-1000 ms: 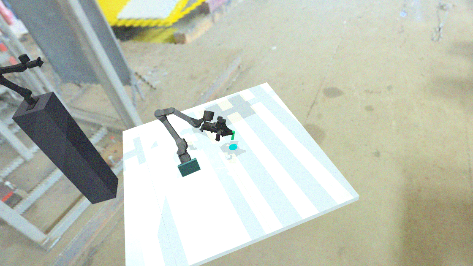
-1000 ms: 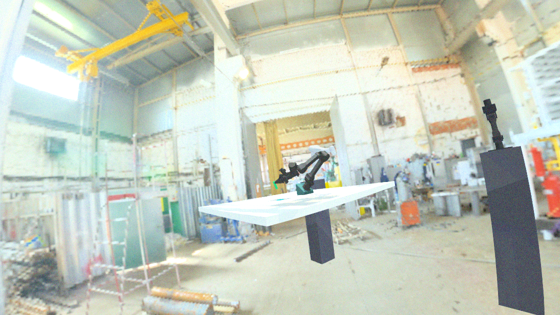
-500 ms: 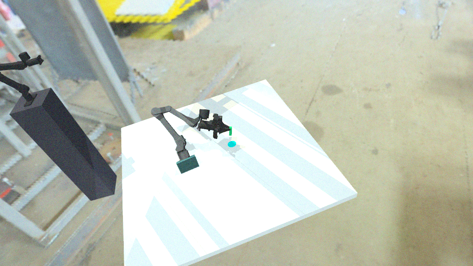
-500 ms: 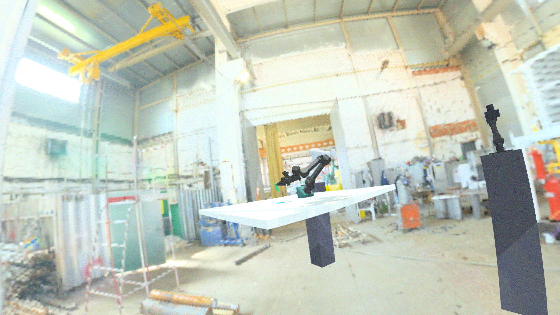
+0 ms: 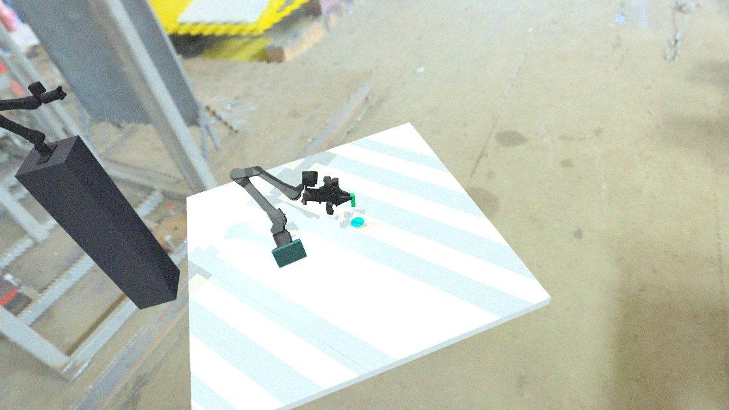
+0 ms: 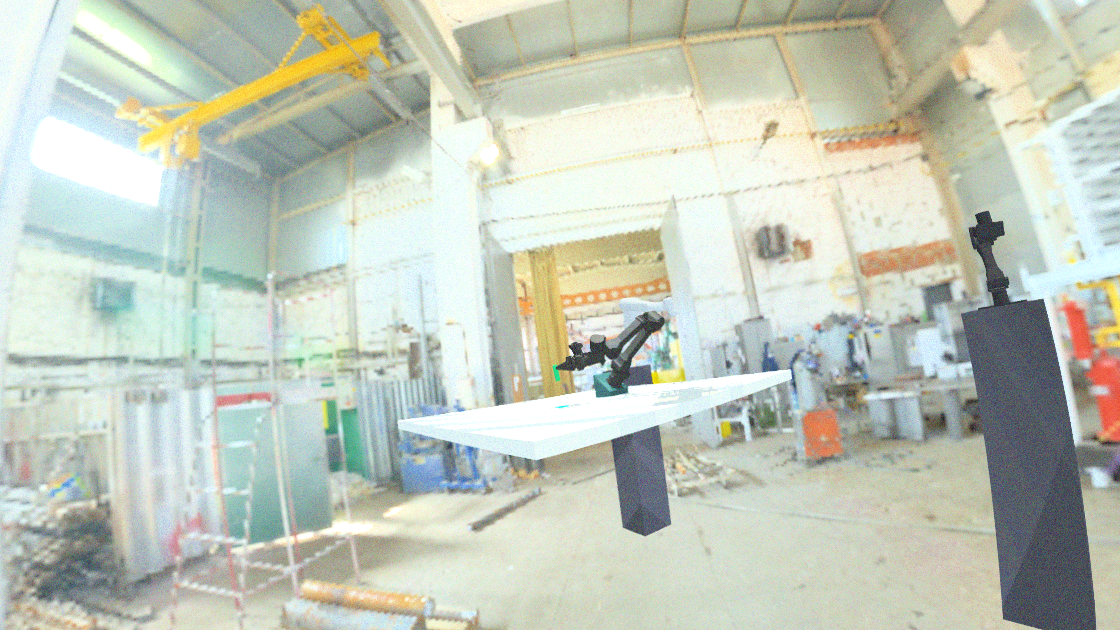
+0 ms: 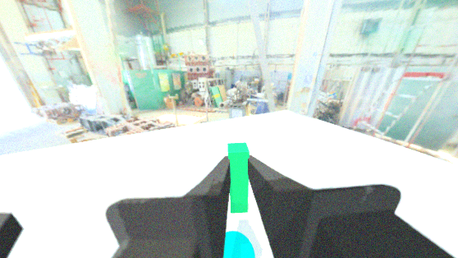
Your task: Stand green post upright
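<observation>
Now: gripper tip 10 mm past the cyan circle and 160 mm above it. Round my gripper tip: green post 20 mm below.
</observation>
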